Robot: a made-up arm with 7 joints.
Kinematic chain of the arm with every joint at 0, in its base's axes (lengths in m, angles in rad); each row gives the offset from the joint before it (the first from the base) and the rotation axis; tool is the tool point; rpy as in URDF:
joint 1: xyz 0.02 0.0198 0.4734 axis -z
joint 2: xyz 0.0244 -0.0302 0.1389 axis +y
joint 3: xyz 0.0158 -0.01 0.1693 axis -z
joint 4: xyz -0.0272 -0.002 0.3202 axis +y
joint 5: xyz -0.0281 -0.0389 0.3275 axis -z
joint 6: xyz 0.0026 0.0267 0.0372 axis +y
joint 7: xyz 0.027 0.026 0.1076 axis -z
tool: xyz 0.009 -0.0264 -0.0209 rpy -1.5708 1.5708 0
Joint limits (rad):
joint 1: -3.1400..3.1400
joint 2: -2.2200..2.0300
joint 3: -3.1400..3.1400
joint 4: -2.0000..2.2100
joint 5: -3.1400..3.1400
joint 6: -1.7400..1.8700
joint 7: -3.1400..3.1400
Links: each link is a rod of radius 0.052 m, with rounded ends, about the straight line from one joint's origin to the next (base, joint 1, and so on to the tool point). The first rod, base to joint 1, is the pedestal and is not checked.
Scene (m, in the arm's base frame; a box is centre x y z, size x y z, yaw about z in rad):
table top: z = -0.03
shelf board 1: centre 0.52 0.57 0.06 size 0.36 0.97 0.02 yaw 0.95
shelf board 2: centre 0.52 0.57 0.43 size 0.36 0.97 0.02 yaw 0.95
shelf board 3: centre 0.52 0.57 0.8 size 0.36 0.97 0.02 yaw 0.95
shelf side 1: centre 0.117 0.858 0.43 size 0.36 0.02 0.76 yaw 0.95
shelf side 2: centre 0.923 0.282 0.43 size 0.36 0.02 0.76 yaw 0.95
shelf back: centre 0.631 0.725 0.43 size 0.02 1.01 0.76 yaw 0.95
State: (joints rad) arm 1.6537 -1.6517 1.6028 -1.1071 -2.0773 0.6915 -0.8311
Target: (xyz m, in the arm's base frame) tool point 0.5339 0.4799 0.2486
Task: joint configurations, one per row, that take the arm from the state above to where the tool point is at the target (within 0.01 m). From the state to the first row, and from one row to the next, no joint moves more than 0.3 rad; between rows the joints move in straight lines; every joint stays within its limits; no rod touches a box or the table.
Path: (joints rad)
1: 1.5745 -1.6594 1.5928 -1.3667 -2.1131 0.7549 -0.8486
2: 1.4952 -1.6670 1.5827 -1.6262 -2.1488 0.8183 -0.8660
3: 1.4160 -1.6747 1.5727 -1.8858 -2.1846 0.8818 -0.8835
4: 1.5075 -1.8976 1.3527 -1.6400 -2.1966 0.8003 -0.8710
5: 1.5990 -2.1205 1.1327 -1.3943 -2.2087 0.7188 -0.8585
6: 1.6925 -2.0989 1.2236 -1.1827 -2.1713 0.6417 -0.8435
7: 1.7859 -2.0774 1.3145 -0.9711 -2.1339 0.5645 -0.8285
8: 1.8793 -2.0558 1.4054 -0.7595 -2.0965 0.4874 -0.8136

